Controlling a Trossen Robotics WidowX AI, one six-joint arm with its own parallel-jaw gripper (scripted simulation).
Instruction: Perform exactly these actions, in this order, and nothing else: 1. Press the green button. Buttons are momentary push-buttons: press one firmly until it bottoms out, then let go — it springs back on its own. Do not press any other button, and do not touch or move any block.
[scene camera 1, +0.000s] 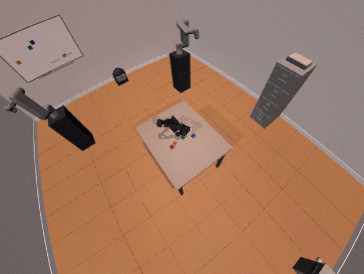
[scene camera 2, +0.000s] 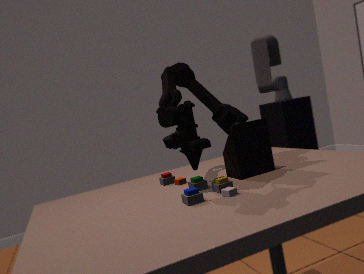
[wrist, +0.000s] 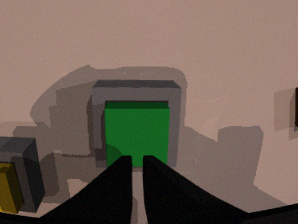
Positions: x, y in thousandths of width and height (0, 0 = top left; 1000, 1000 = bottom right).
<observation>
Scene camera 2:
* my gripper: 537, 619
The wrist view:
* my gripper: 461, 739
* green button: 461, 578
</observation>
